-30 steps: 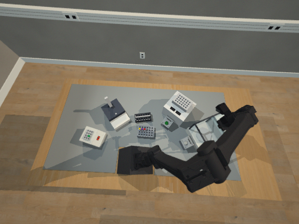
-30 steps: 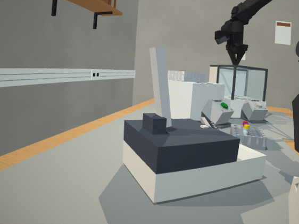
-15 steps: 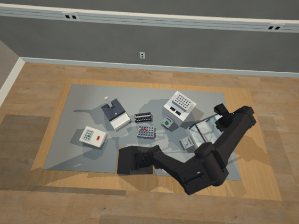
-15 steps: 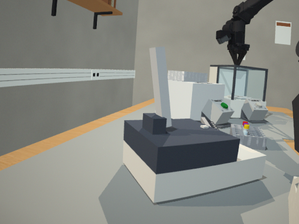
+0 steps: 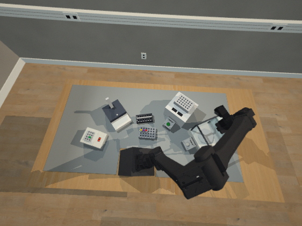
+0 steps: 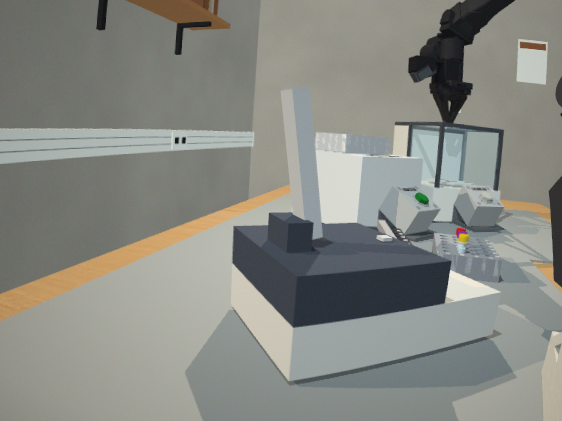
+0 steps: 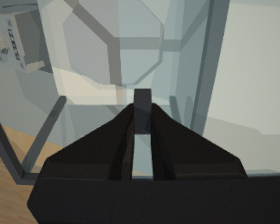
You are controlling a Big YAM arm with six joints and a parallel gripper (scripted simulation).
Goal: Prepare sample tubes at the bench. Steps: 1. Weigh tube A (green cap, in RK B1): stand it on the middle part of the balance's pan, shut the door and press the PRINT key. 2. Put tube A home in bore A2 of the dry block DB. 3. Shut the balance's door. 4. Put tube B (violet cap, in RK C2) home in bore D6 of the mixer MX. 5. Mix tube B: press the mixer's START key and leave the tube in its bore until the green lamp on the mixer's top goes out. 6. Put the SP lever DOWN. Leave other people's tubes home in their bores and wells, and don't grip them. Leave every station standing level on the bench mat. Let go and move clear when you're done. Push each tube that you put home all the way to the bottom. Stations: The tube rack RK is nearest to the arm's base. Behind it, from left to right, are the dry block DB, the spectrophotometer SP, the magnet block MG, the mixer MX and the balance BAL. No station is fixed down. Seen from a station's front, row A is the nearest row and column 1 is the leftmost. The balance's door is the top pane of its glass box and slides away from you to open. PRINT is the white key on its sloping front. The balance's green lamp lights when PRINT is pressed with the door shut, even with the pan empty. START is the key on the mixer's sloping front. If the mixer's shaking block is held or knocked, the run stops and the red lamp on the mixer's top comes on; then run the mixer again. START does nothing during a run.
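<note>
Right now my hand is 1 cm past the eight-sided pan, 3 cm to the right of it and 14 cm above it. The rest, counted from my hand: print key 5 cm behind, 17 cm to the left, 15 cm below; then balance door 1 cm ahead, 3 cm to the right, 1 cm below; then mixer block 23 cm ahead, 16 cm to the left, 7 cm below.
</note>
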